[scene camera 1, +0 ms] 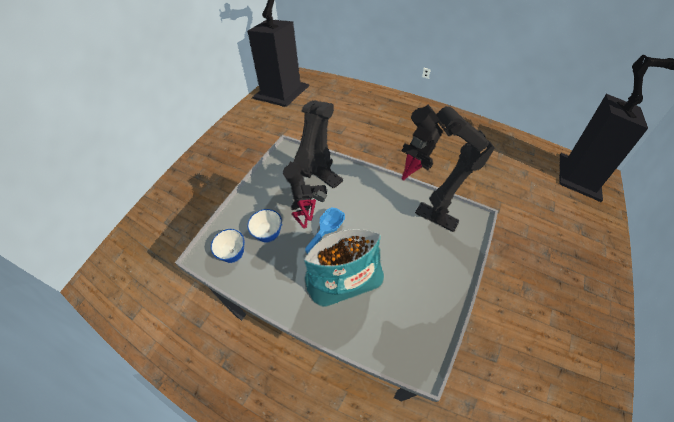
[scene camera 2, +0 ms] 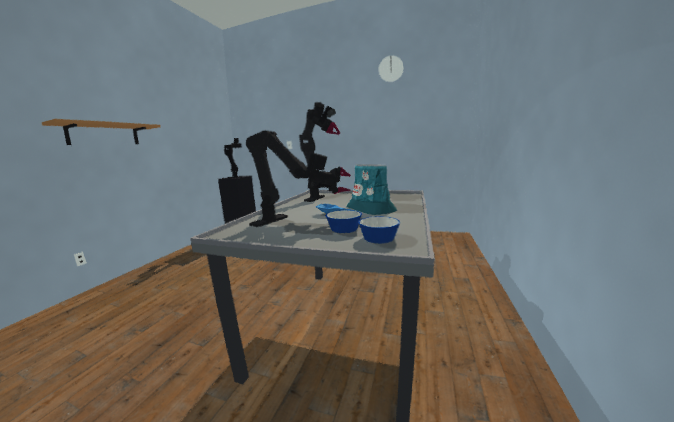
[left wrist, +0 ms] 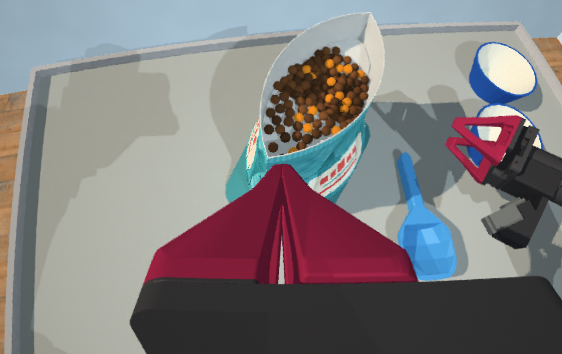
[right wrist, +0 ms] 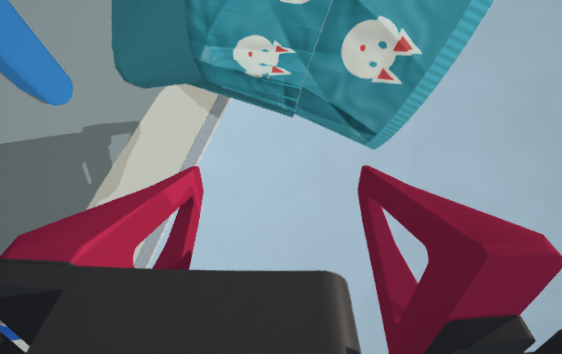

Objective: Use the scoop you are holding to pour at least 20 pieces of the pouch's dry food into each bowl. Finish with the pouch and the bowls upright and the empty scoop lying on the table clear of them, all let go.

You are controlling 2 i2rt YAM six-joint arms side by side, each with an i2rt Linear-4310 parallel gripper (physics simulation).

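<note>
The teal pouch [scene camera 1: 345, 287] [scene camera 2: 371, 195] [right wrist: 325, 55] stands upright, open at the top, with brown and orange pieces inside. The blue scoop [scene camera 1: 331, 220] [scene camera 2: 328, 207] [left wrist: 427, 245] lies on the table beside it. Two blue bowls with white insides stand upright: one [scene camera 1: 264, 225] [scene camera 2: 343, 221] nearer the scoop, the other [scene camera 1: 228, 245] [scene camera 2: 379, 230] [left wrist: 505, 72] farther out. I cannot make out food in them. My right gripper [scene camera 1: 308, 223] [scene camera 2: 349, 182] [left wrist: 450, 132] [right wrist: 280, 178] is open and empty, above the table between scoop and bowls. My left gripper [scene camera 1: 403, 178] [scene camera 2: 339, 133] [left wrist: 281, 178] is shut, empty, raised away from the pouch.
The grey table [scene camera 1: 415, 345] [scene camera 2: 310, 257] has a low raised rim. Both arms stand along its upper side in scene camera 1. Two black pedestals [scene camera 1: 274, 60] [scene camera 1: 602, 145] with arms stand on the floor beyond it. A wooden shelf [scene camera 2: 100, 124] hangs on the wall.
</note>
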